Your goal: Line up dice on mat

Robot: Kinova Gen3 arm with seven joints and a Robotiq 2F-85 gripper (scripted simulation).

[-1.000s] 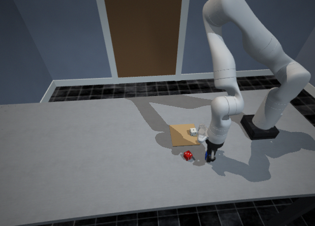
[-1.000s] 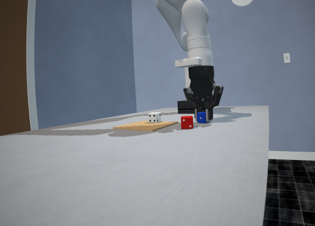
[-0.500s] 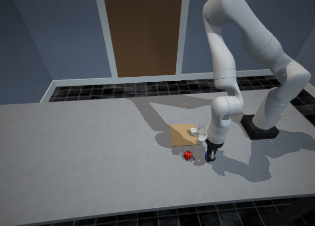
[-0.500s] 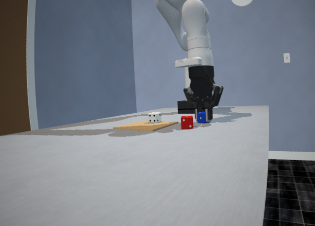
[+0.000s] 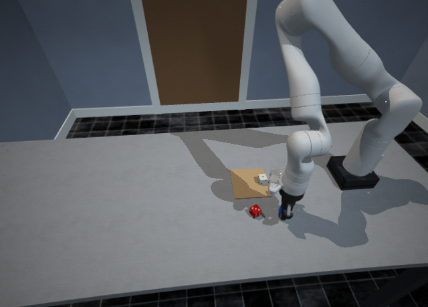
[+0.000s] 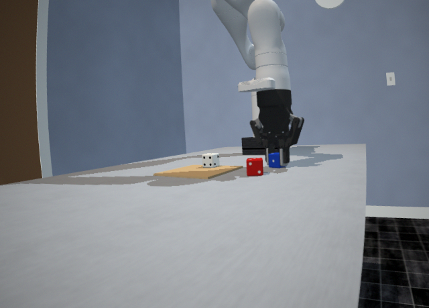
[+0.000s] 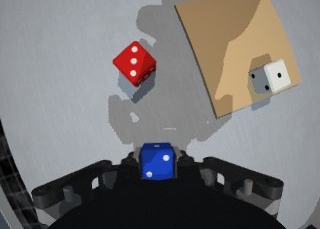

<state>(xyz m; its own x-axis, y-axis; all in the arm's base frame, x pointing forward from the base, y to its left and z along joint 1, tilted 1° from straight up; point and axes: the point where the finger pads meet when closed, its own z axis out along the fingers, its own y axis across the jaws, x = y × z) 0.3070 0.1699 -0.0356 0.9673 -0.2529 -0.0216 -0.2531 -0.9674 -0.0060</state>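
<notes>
My hand is 140 mm to the left of the tan mat, 90 mm short of it and 20 mm above it. The rest, counted from my hand: white die 140 mm to the right, 50 mm ahead; then blue die 10 mm below; then red die 100 mm ahead, 10 mm to the right, 10 mm below.
</notes>
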